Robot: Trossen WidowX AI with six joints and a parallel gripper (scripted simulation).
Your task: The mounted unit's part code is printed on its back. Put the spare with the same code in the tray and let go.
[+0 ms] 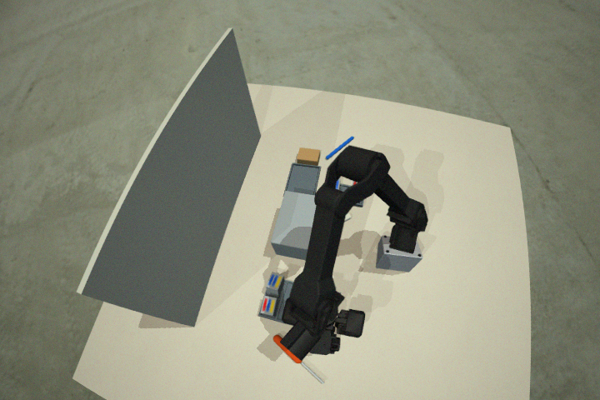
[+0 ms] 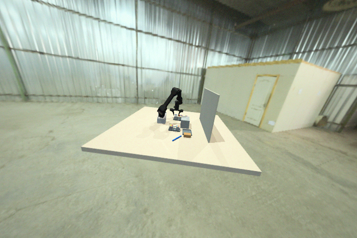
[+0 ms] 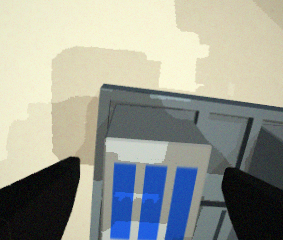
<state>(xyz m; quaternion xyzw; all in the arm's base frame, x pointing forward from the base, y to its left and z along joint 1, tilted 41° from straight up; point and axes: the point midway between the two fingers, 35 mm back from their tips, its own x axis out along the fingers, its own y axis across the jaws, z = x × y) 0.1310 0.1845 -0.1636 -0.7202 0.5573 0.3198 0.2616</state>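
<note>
Now: the grey tray 39 cm to the right of my gripper tip, 22 cm ahead of it and 3 cm below it. The rest, counted from my gripper tip: blue pen 57 cm to the right, 15 cm ahead, 3 cm below; mounted unit 21 cm to the right, 16 cm ahead, 2 cm above; dark panel 39 cm ahead, 19 cm above, 18 cm to the right.
</note>
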